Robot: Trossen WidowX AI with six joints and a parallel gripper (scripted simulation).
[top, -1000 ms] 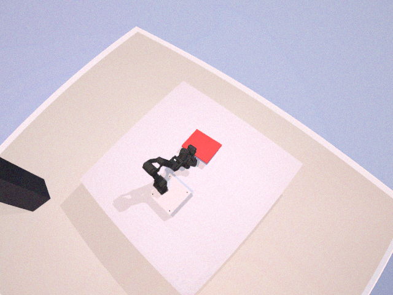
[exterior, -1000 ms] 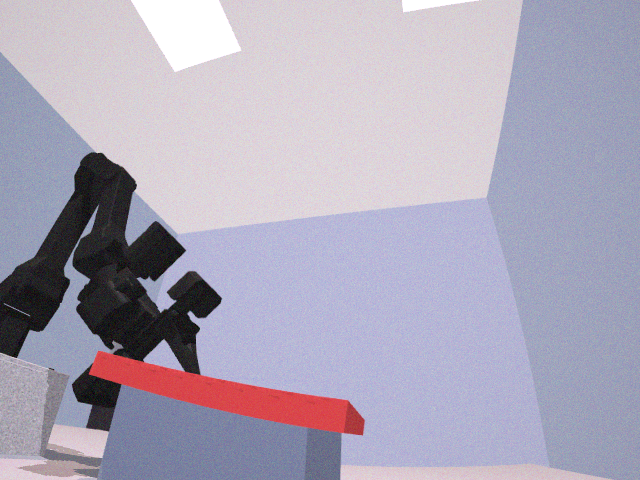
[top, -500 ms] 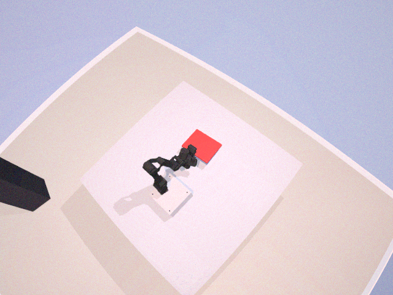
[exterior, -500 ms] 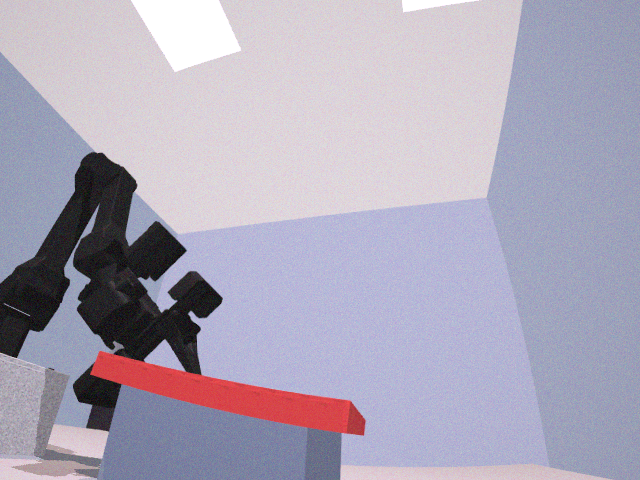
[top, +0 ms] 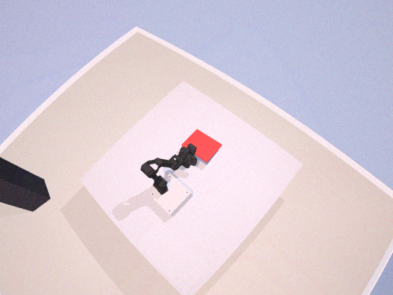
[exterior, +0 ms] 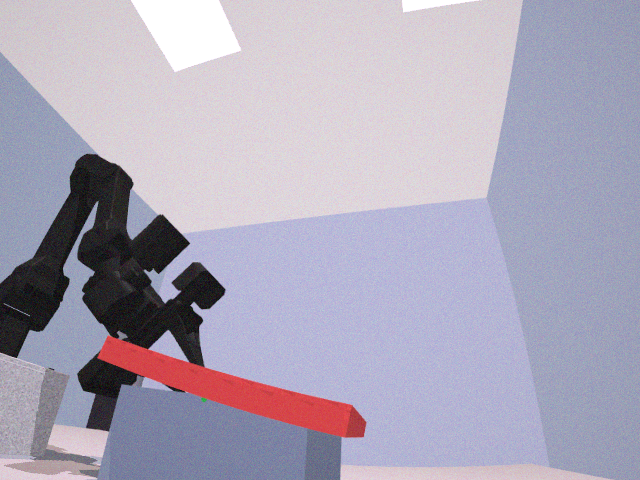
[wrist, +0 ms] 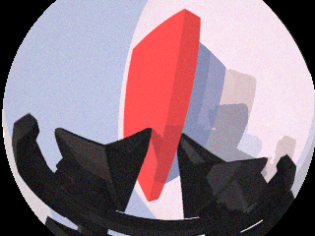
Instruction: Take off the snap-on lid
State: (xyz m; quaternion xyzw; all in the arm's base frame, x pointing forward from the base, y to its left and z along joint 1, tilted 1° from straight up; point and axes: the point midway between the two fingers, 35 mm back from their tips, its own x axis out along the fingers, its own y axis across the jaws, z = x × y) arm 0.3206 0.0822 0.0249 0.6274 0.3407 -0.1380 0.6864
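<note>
The red lid lies 8 cm ahead of my gripper tip, 2 cm to the left of it and 1 cm below it. The rest, counted from my gripper tip: storage box: 7 cm ahead, 6 cm below, 2 cm to the left.
</note>
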